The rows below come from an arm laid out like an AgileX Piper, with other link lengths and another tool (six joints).
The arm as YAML. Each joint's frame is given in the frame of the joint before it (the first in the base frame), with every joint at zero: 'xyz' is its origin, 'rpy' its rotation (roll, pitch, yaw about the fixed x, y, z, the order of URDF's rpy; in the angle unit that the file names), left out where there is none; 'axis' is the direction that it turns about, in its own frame. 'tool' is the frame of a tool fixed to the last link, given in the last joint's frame.
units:
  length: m
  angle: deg
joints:
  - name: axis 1
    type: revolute
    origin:
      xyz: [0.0, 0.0, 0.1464]
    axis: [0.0, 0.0, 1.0]
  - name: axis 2
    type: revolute
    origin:
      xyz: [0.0, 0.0, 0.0]
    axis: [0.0, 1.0, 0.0]
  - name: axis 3
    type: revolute
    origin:
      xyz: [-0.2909, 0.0, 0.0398]
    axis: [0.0, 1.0, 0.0]
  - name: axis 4
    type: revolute
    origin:
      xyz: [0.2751, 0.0, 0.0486]
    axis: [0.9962, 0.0, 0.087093]
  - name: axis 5
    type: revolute
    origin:
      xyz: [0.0, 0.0, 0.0]
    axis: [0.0, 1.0, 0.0]
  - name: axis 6
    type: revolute
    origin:
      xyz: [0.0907, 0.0, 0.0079]
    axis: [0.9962, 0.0, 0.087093]
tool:
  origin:
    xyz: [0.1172, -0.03, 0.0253]
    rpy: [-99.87, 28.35, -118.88]
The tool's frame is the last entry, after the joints.
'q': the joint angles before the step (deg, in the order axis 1, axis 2, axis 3, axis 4, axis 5, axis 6). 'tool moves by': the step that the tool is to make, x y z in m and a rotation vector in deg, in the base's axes. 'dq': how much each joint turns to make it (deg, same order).
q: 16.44 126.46 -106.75 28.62 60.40 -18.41
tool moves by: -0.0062 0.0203 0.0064 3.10 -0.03 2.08
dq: 1.04 -0.21 0.02 3.66 0.25 -2.16
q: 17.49 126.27 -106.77 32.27 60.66 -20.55
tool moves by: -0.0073 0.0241 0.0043 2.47 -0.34 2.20
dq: 1.79 0.04 -0.01 2.87 -0.40 -1.64
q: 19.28 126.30 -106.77 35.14 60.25 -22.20
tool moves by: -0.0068 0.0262 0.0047 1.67 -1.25 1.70
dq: 2.49 -0.06 0.01 1.65 -1.67 -0.71
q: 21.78 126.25 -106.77 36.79 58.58 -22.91
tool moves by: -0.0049 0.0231 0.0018 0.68 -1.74 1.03
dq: 2.58 0.13 0.02 0.34 -2.53 0.00
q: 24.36 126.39 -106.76 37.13 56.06 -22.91
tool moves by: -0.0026 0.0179 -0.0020 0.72 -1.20 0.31
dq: 1.95 0.56 -0.02 0.52 -2.48 0.06
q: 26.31 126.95 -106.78 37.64 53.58 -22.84
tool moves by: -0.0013 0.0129 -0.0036 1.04 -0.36 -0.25
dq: 1.23 0.74 -0.03 1.11 -1.93 0.03
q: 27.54 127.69 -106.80 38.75 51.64 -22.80
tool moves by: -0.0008 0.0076 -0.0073 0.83 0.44 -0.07
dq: 0.53 1.04 -0.05 1.38 -0.96 -0.49
